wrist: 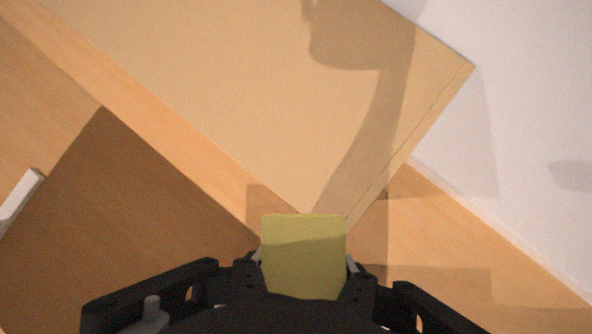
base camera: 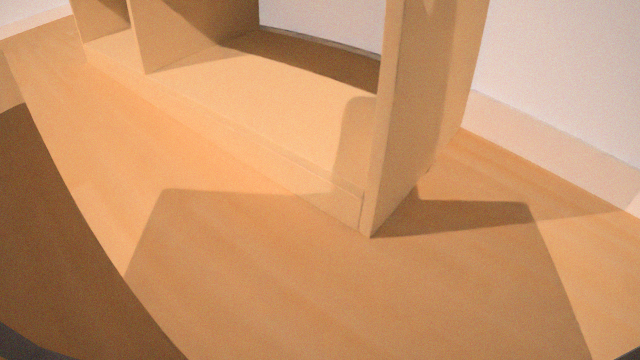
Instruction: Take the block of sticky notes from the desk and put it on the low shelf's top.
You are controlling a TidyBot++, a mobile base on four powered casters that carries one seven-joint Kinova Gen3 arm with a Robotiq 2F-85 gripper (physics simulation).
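Places are measured from the arm's base along level axes (x ahead, y left, z up), in millimetres.
Pixels of known places: gripper, between the fingertips: point(wrist: 304, 263).
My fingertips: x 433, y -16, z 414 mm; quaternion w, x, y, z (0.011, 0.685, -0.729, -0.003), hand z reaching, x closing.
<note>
Behind a point stands the place of what it marks.
The yellow block of sticky notes point(wrist: 304, 275) {x 440, y -17, z 451 mm} is between the fingers of my gripper point(wrist: 304, 263) {x 433, y -16, z 414 mm}, which is shut on it, at the lower middle of the wrist view. The low shelf point(base camera: 412, 105) {x 434, y -101, z -218 mm} point(wrist: 250, 100) {x 624, y 84, z 214 mm} is light wood. Its flat top fills the upper middle of the wrist view, with the arm's shadow across its right part. In the wrist view the block overlaps the near corner of the top; its height above the top is hard to tell. The base camera shows the shelf's lower compartments and end panel. The shelf's top, my gripper and the block do not show there.
A pale wall point(base camera: 560, 60) {x 609, y -419, z -182 mm} point(wrist: 530, 90) {x 646, y -368, z 222 mm} stands behind and to the right of the shelf. Wooden floor point(base camera: 300, 280) {x 323, y 15, z -396 mm} point(wrist: 445, 225) {x 321, y -598, z -397 mm} lies in front of the shelf and beside its end. Large shadows fall on the floor. A white bar-like object point(wrist: 21, 194) shows at the wrist view's left edge.
</note>
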